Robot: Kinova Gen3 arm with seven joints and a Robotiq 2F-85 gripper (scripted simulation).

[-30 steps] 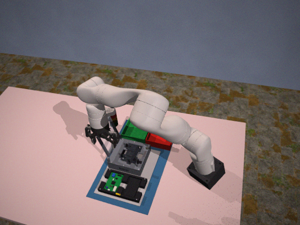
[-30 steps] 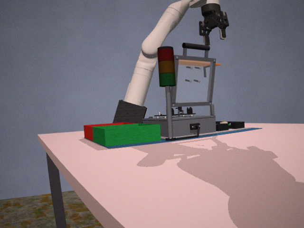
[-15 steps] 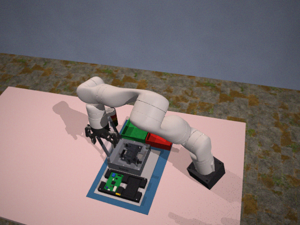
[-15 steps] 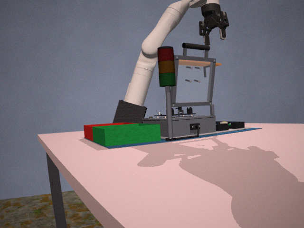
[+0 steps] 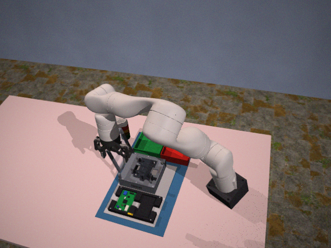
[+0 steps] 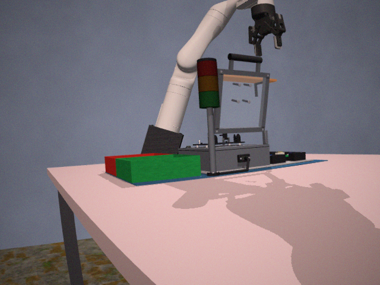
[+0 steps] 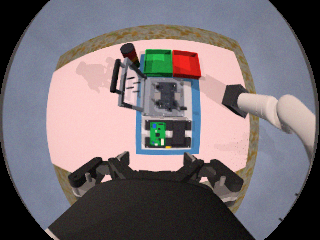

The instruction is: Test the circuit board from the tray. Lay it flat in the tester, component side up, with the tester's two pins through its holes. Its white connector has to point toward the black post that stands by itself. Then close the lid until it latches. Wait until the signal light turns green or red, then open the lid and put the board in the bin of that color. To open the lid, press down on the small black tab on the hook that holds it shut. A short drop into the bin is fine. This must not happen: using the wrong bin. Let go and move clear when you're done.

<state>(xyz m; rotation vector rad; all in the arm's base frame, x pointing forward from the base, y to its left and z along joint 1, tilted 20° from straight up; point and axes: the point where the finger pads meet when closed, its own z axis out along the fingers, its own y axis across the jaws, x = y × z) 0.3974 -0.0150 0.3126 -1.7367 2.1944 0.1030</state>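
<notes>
Right now the green circuit board is 310 mm below my hand. Also, from my hand: tester lid: 50 mm ahead, 180 mm to the right, 150 mm below; then green bin: 70 mm behind, 360 mm to the right, 320 mm below; then red bin: 220 mm behind, 330 mm to the right, 320 mm below.
</notes>
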